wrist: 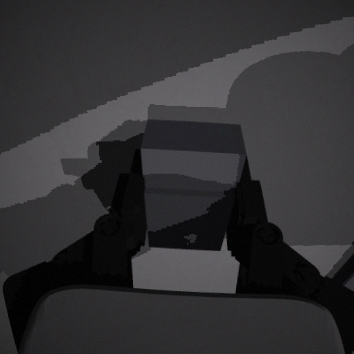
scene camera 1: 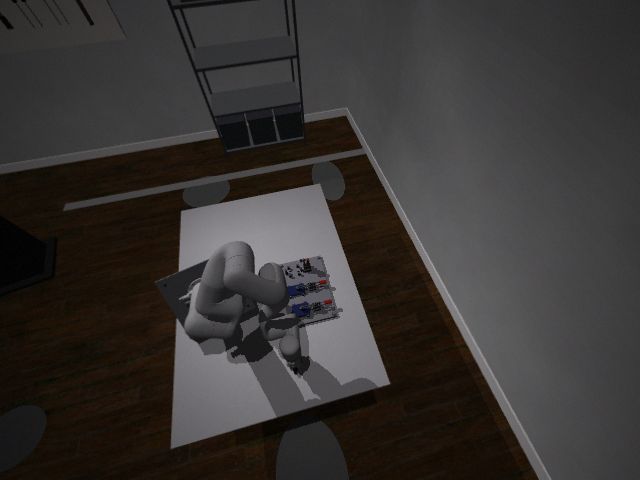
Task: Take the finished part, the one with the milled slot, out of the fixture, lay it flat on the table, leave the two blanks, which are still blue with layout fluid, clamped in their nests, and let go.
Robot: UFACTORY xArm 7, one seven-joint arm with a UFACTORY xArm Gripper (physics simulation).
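Places are measured from the arm's base along level axes (x left, y back, z up), in metres.
Pixels of known places: gripper, fingertip midpoint: [wrist: 189,171].
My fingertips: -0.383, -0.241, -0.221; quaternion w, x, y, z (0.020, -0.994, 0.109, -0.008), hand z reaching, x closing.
Behind a point stands the place of what it marks, as x, y, z.
My gripper [scene camera 1: 295,369] {-0.383, -0.241, -0.221} [wrist: 189,171] {-0.383, -0.241, -0.221} is shut on the finished part [wrist: 192,167] {-0.377, -0.215, -0.194}, a grey block held between the dark fingers in the wrist view. Its milled slot is hard to make out in the dim light. In the scene view the gripper points down over the near part of the table, away from the fixture [scene camera 1: 321,272] {-0.046, -0.537, -0.213}, and the part is too small to tell there. Whether the part touches the table is unclear. One blue blank [scene camera 1: 296,290] {-0.089, -0.377, -0.197} and another blue blank [scene camera 1: 300,310] {-0.195, -0.354, -0.192} sit in their nests at clamps with red handles. The nest at the fixture's far end shows no blue blank.
The white table [scene camera 1: 248,217] {0.504, -0.299, -0.228} carries the arm's base plate [scene camera 1: 173,281] {0.052, 0.086, 0.075} and the fixture. A clamp [scene camera 1: 307,266] {-0.004, -0.484, -0.161} with a raised red handle stands at the fixture's far end. The arm covers the fixture's left side. The table's near edge lies beyond the gripper. A shelf rack [scene camera 1: 248,64] stands by the wall.
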